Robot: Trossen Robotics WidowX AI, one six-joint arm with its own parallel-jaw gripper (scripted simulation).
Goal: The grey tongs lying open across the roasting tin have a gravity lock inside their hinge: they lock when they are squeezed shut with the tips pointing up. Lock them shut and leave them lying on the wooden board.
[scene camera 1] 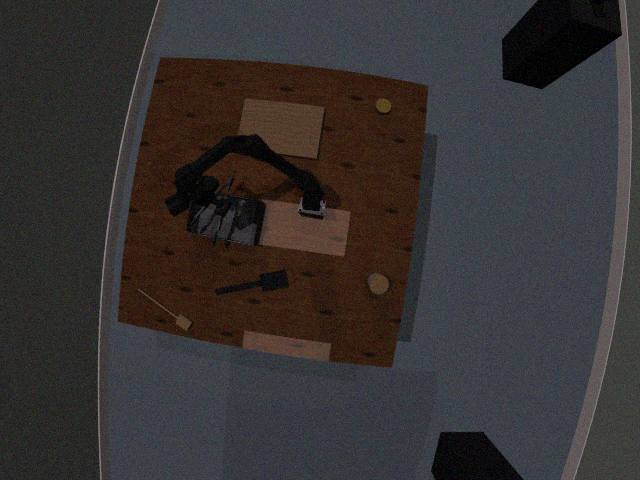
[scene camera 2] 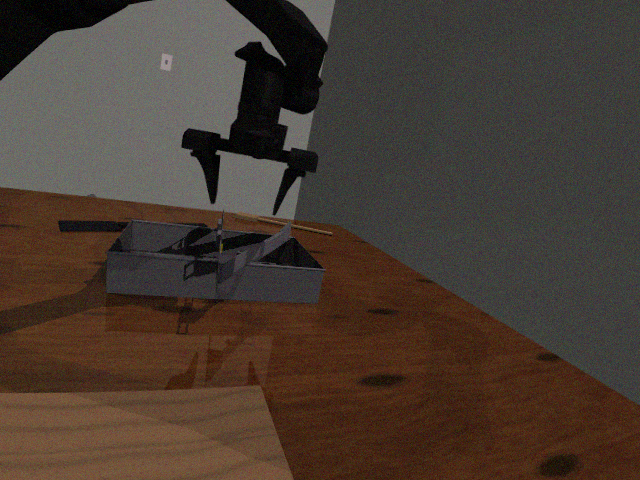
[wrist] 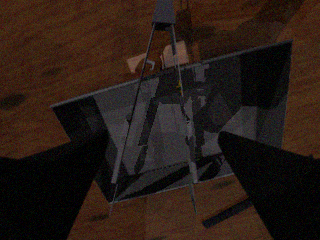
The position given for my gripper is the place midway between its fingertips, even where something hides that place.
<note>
My gripper (scene camera 2: 243,209) is open, with nothing in its grasp. I also see a black spatula (scene camera 2: 71,225) and a grey roasting tin (scene camera 1: 241,225).
The black spatula shows as well in scene camera 1 (scene camera 1: 274,280). My gripper is seen too in the wrist view (wrist: 165,136). The grey roasting tin shows as well in the wrist view (wrist: 245,93).
</note>
